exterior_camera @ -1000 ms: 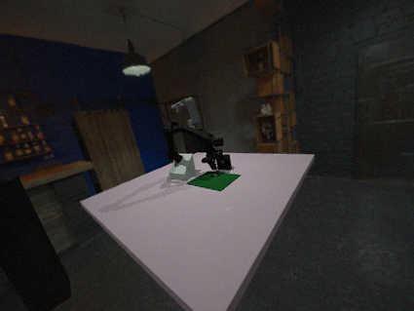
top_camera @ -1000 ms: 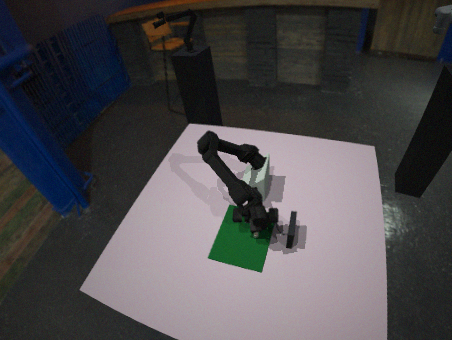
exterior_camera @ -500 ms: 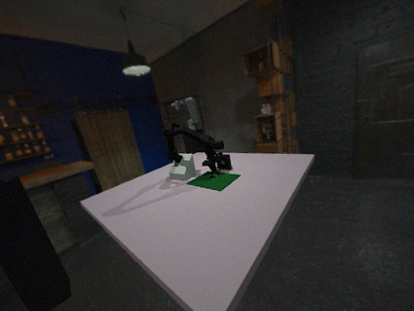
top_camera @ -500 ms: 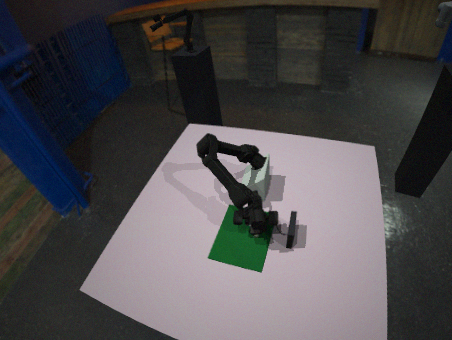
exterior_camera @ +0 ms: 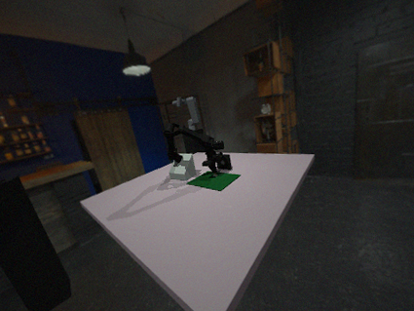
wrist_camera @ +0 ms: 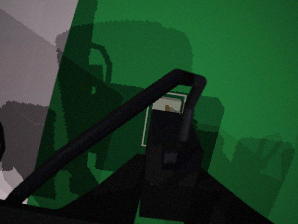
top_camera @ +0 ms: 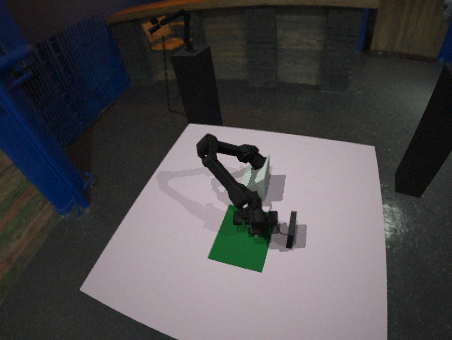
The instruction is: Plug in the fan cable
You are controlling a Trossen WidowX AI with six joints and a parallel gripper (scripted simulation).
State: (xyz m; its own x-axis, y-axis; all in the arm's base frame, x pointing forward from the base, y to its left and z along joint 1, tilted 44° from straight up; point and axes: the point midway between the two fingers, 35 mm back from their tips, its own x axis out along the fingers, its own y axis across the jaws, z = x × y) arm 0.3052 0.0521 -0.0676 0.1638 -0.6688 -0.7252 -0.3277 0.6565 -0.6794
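My gripper tip is now 1 cm short of the white four-pin fan header and 4 cm above it. From my gripper tip the other things lie so: green board 3 cm ahead, 5 cm to the right, 6 cm below; fan plug 1 cm ahead, 1 cm above; black fan 3 cm behind, 15 cm to the left, 2 cm above.
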